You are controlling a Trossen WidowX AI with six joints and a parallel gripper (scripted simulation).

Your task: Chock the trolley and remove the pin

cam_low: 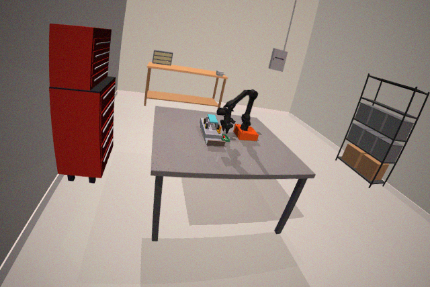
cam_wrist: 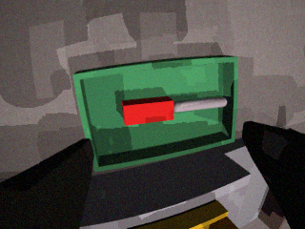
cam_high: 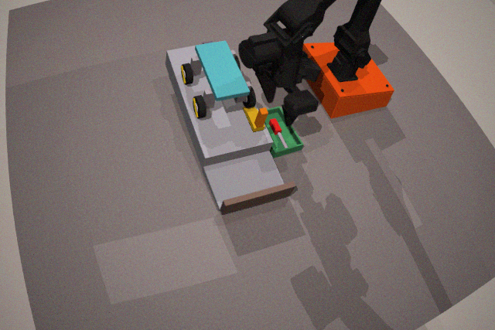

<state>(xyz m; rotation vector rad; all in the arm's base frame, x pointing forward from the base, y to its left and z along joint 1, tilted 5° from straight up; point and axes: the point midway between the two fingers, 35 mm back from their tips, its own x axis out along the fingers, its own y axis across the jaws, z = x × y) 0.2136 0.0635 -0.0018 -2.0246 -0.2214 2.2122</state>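
My gripper tip is 20 mm to the right of the red-headed stop pin and 50 mm above it. The rest, counted from my gripper tip: trolley 120 mm ahead, 90 mm to the right, 50 mm above; yellow chock 70 mm ahead, 10 mm to the left, 20 mm above; brown bar 120 mm ahead, 170 mm to the left, 30 mm below.
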